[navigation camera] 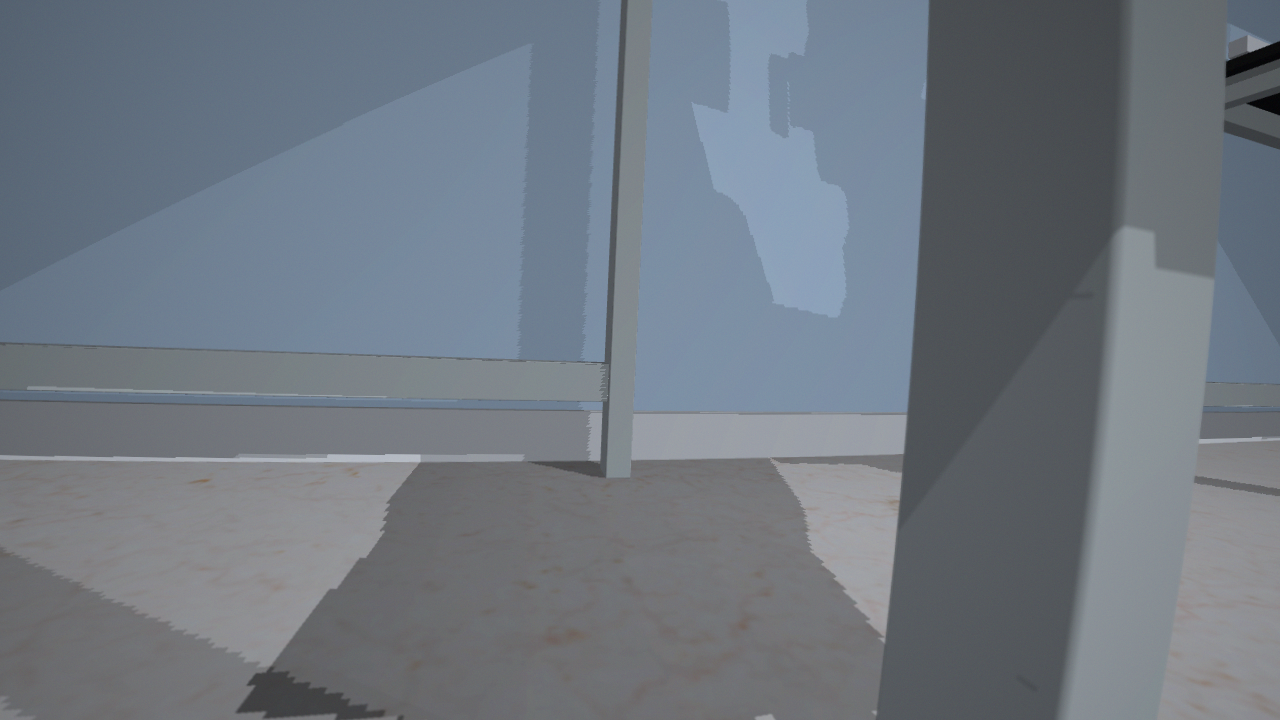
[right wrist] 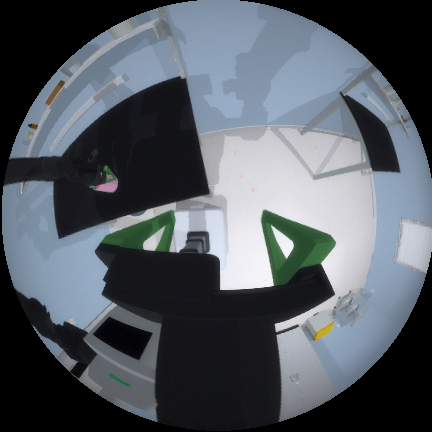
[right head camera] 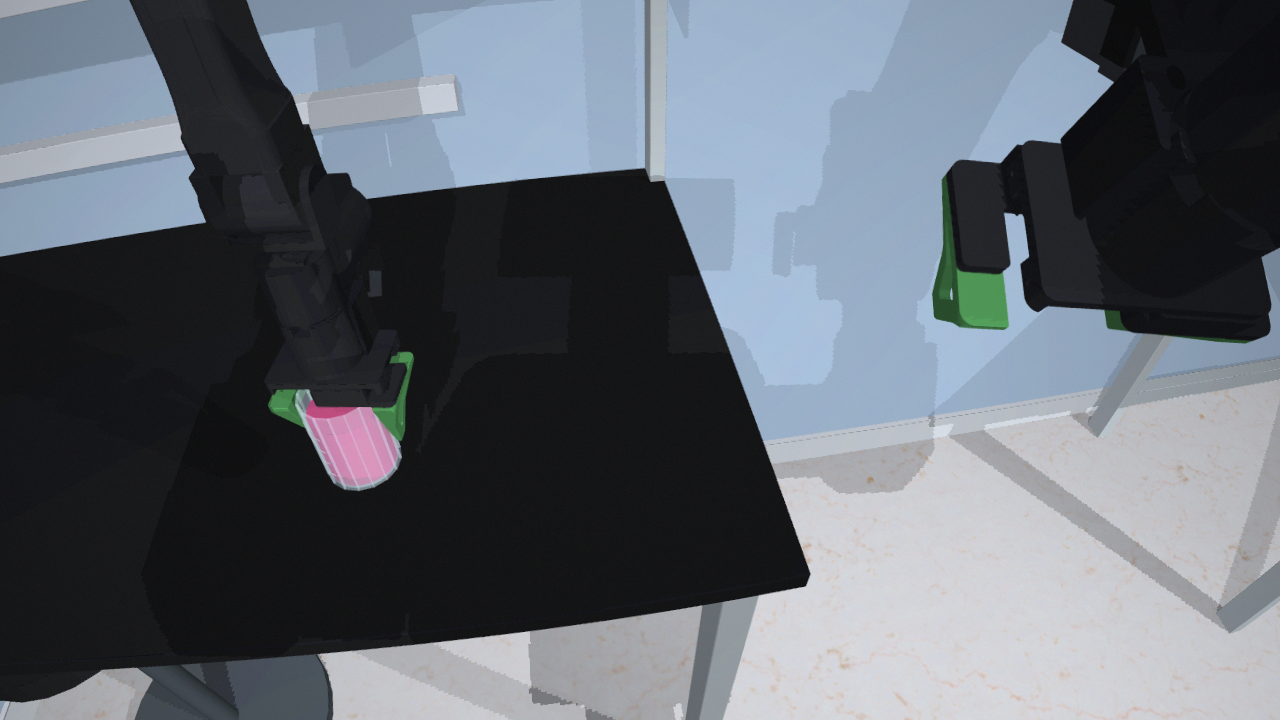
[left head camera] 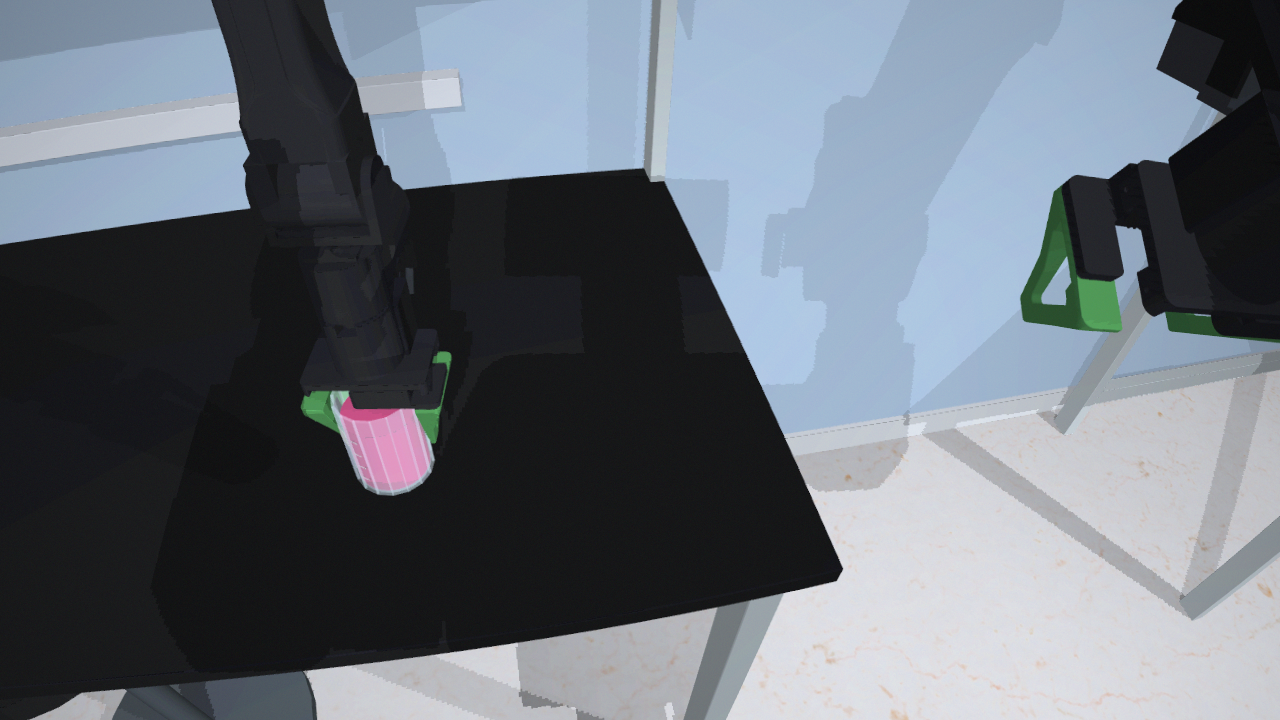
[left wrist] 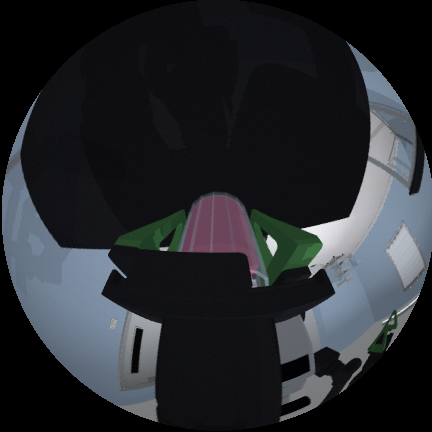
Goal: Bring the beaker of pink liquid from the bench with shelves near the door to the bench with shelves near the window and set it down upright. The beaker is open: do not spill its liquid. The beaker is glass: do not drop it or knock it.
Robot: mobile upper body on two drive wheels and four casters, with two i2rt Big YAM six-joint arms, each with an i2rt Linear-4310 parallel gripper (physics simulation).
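The glass beaker of pink liquid (left head camera: 391, 454) (right head camera: 355, 449) (left wrist: 215, 222) (right wrist: 107, 185) is between the green fingers of my left gripper (left head camera: 380, 413) (right head camera: 342, 411) (left wrist: 217, 213), which is shut on it. The beaker looks about upright over the black top of a bench (left head camera: 572, 501) (right head camera: 554, 501) (right wrist: 165, 145). Whether its base touches the top cannot be told. The palm hides part of its rim. My right gripper (right wrist: 217, 214) is open and empty, off the right end of this bench. A second bench with shelves (right wrist: 377, 137) stands at the far right in the right wrist view.
A shelf post (left head camera: 656, 89) (right head camera: 655, 89) rises at the bench's back right corner. A low shelf rail (left head camera: 402, 94) (right head camera: 384, 100) runs along the back. A thick bench leg (navigation camera: 1029, 358) stands close in the navigation view. A round dark stool base (left head camera: 259, 702) shows below the bench's front edge.
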